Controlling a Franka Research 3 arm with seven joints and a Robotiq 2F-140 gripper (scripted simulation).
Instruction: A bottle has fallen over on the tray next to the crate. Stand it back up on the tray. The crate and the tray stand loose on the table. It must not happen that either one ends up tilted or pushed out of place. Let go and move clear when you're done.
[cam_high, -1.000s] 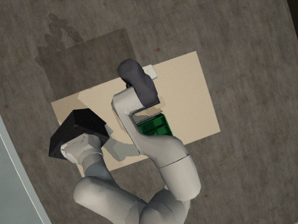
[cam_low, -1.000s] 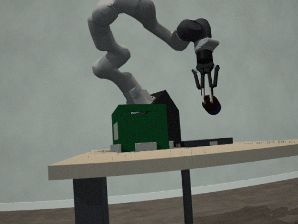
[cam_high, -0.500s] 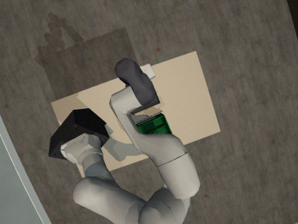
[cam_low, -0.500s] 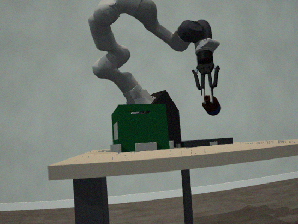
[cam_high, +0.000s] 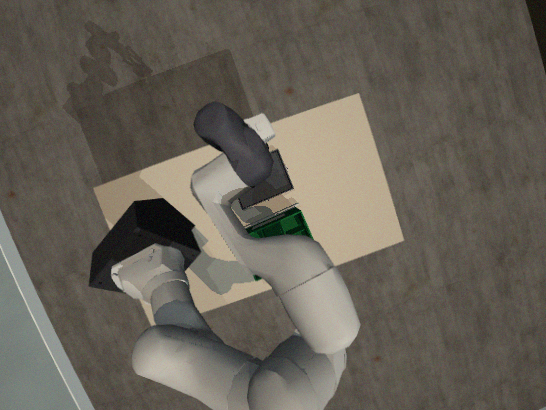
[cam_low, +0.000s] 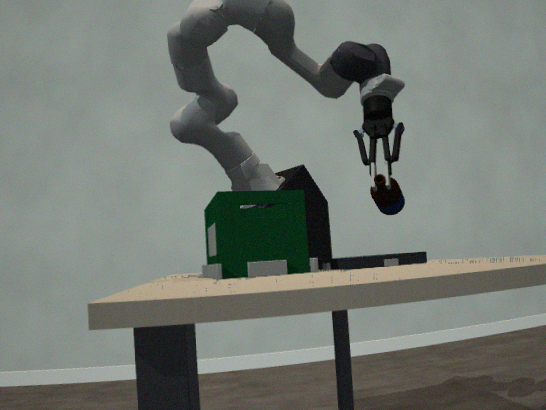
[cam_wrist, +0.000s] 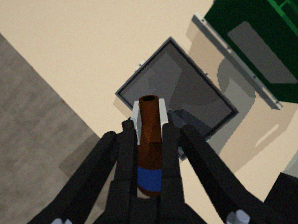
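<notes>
The bottle lies 4 cm behind my hand, 3 cm to the left of it and 3 cm below it. Also, from my hand: dark grey tray (4 cm behind, 5 cm to the right, 20 cm below); then green crate (6 cm behind, 32 cm to the right, 13 cm below).
</notes>
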